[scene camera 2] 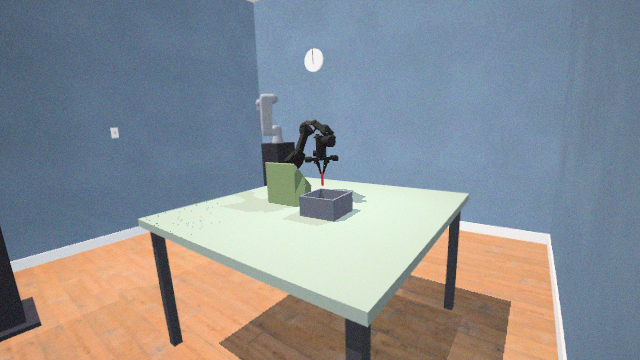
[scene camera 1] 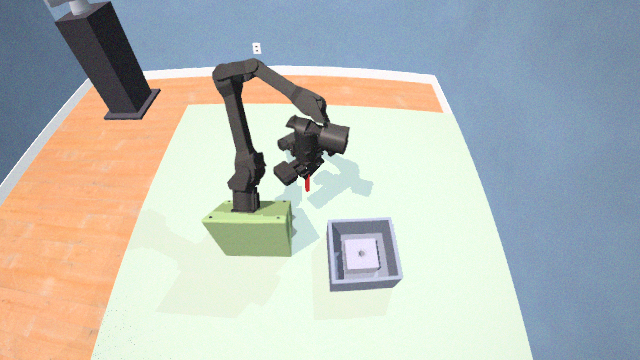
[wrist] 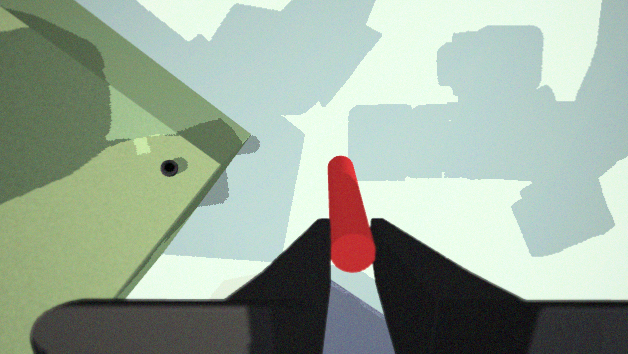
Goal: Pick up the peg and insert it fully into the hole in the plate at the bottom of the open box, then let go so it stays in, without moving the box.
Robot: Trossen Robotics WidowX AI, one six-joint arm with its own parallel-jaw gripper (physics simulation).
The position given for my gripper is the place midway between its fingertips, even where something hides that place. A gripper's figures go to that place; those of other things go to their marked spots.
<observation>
My gripper (scene camera 1: 307, 177): 0.81 m from the lens. A grey-blue box (scene camera 1: 388, 275): 0.86 m from the lens.
</observation>
